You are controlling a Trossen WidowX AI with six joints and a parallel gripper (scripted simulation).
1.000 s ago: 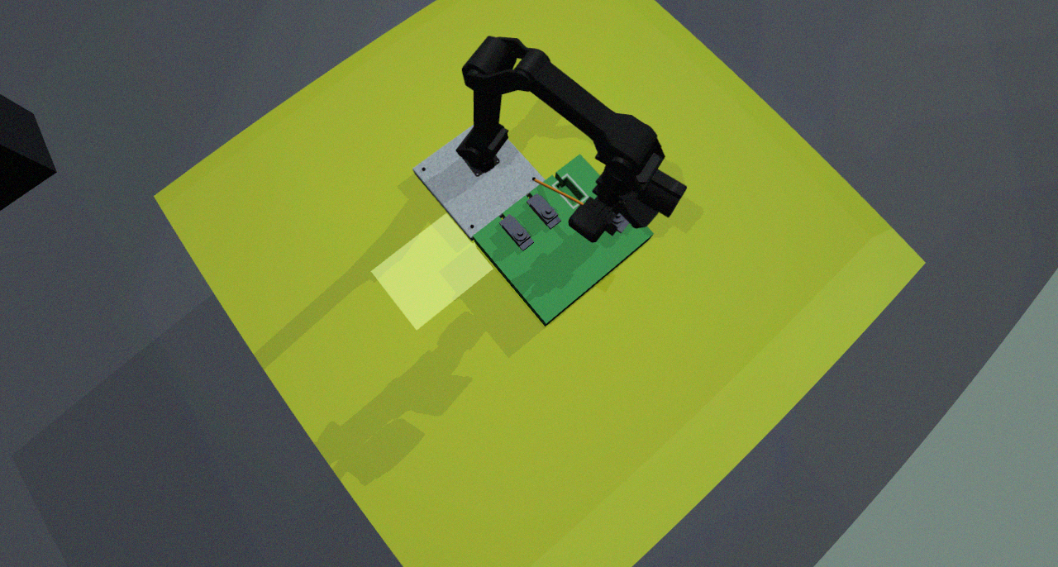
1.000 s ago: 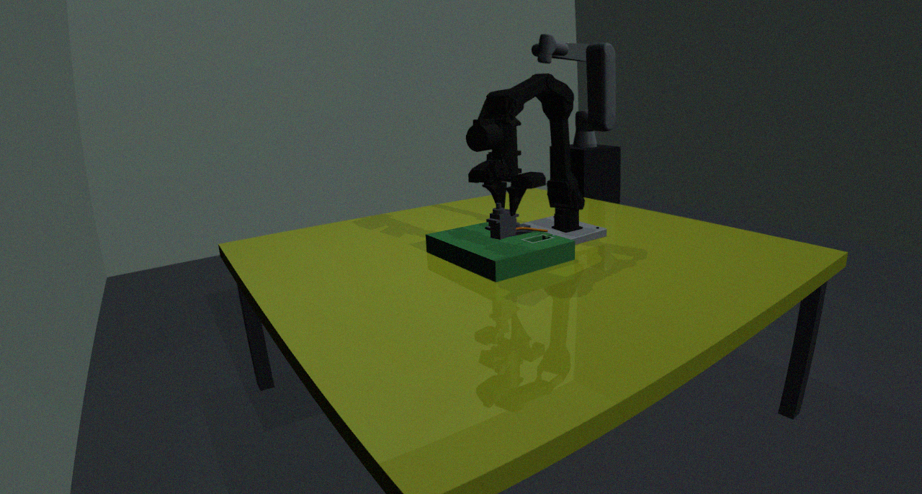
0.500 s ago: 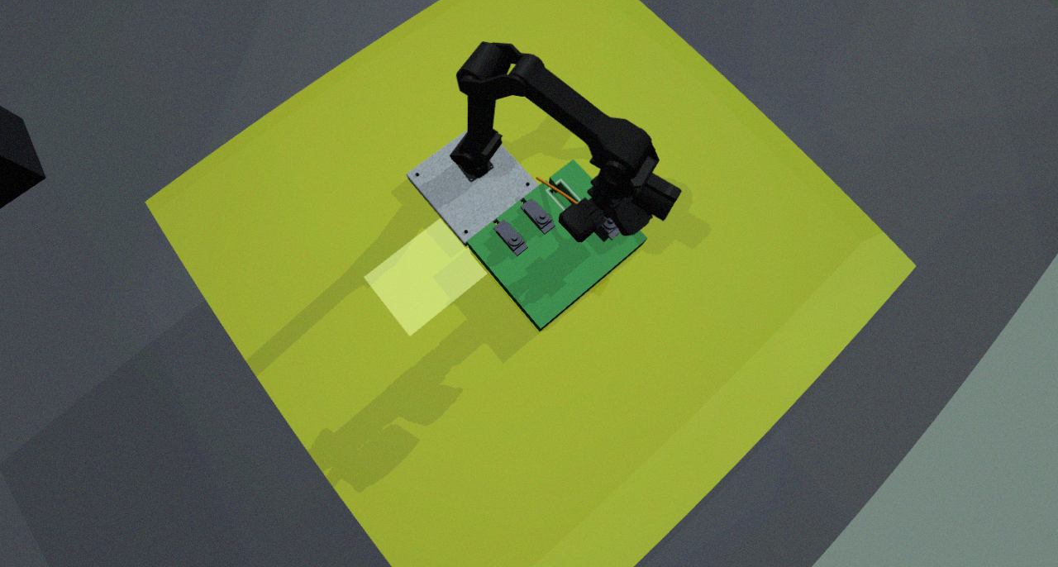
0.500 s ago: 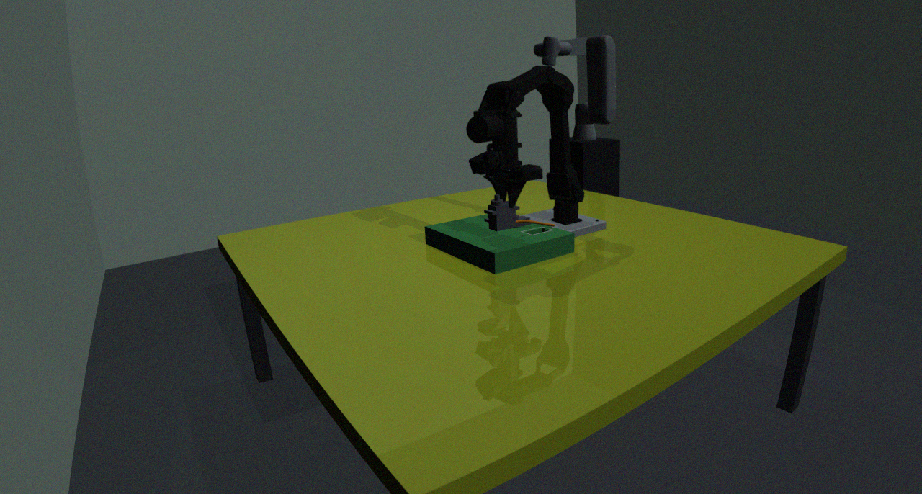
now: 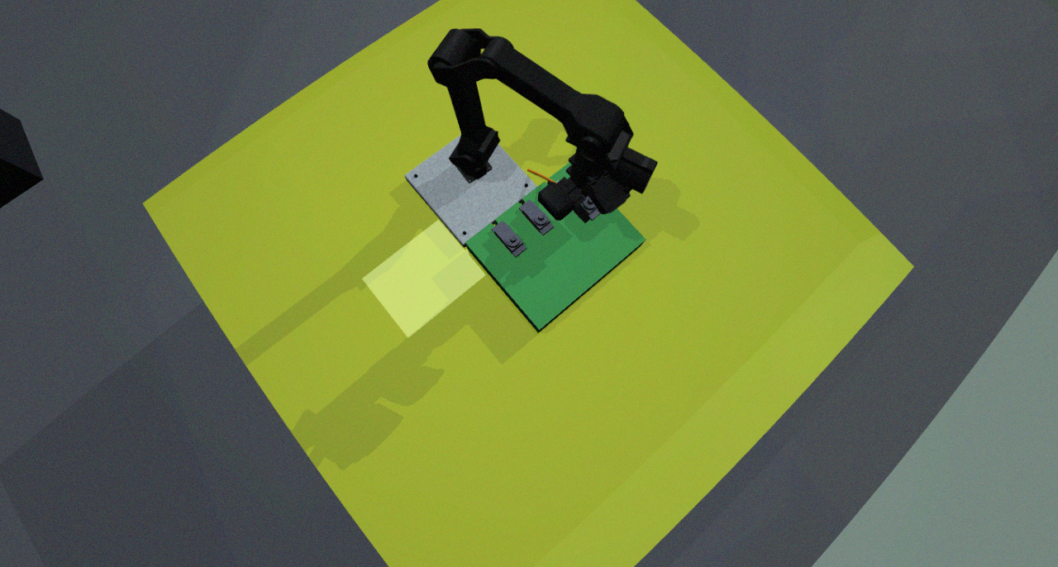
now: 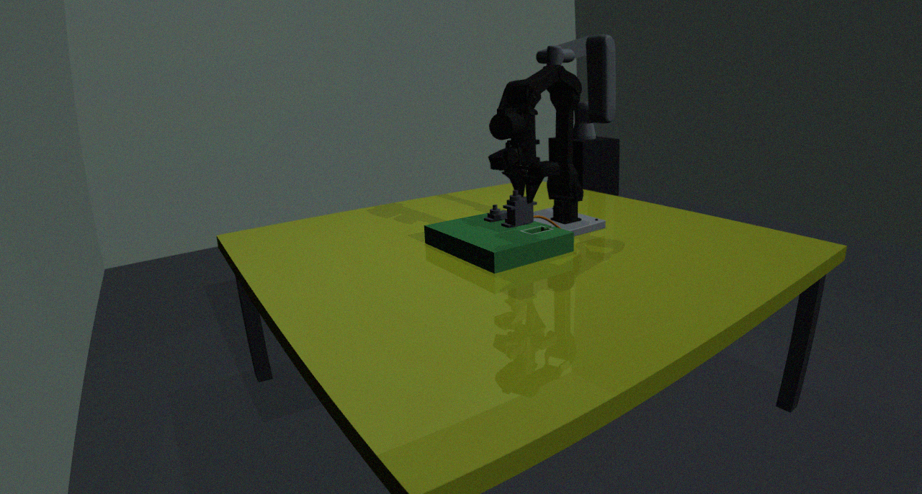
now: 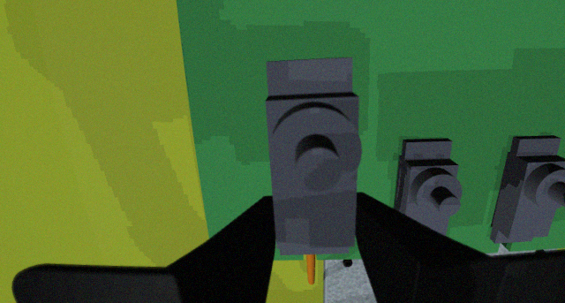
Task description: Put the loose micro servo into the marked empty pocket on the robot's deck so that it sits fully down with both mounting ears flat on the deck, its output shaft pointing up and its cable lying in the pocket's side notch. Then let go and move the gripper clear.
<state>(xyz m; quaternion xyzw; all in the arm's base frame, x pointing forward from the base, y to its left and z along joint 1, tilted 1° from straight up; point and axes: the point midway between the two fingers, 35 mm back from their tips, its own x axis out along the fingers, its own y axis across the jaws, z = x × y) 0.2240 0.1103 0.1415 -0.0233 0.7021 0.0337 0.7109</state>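
Right now my gripper tip is 100 mm above the green deck, 70 mm to the left of it and 70 mm short of it.
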